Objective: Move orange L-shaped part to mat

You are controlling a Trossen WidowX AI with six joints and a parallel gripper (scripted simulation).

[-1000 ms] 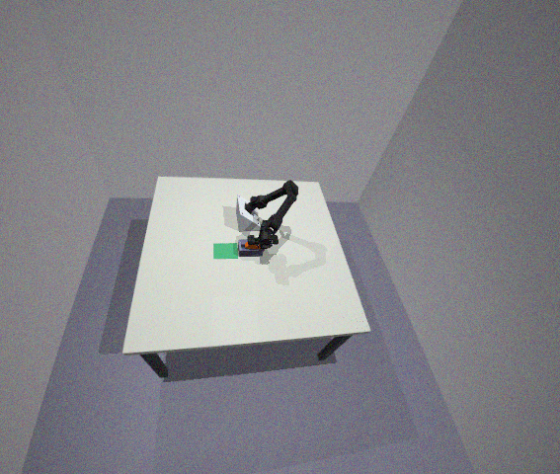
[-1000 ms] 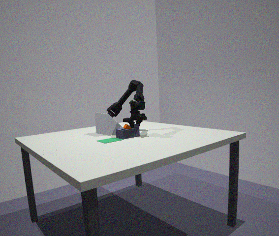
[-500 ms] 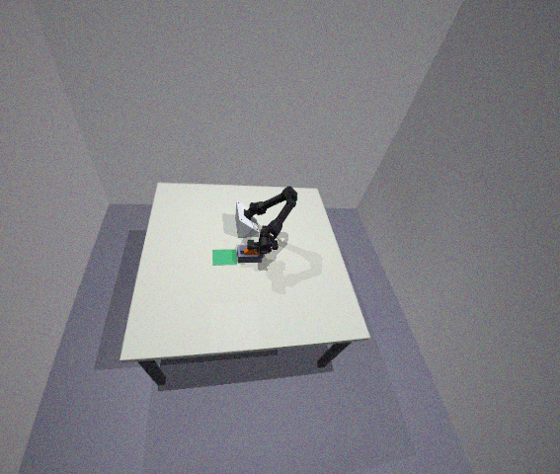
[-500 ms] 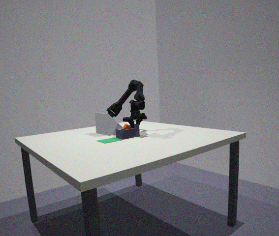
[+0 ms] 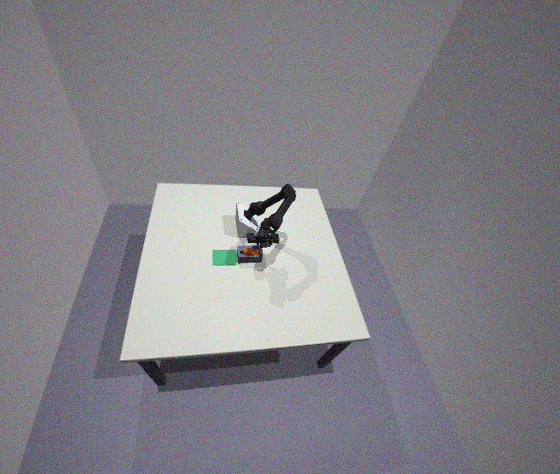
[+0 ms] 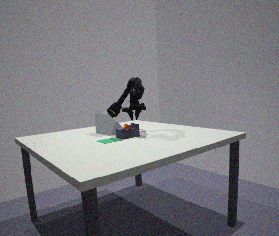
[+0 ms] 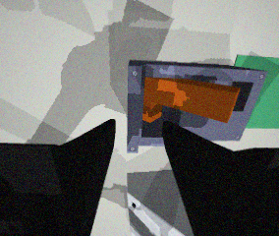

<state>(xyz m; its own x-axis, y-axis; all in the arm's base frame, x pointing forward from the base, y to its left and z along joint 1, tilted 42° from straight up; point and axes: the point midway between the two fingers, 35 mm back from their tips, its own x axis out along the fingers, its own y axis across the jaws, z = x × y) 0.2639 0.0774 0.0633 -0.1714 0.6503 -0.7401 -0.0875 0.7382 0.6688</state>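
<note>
The orange L-shaped part lies 40 mm to the right of my gripper tip and 80 mm below it. Round my gripper tip: green mat: 20 mm ahead, 220 mm to the right, 130 mm below.
</note>
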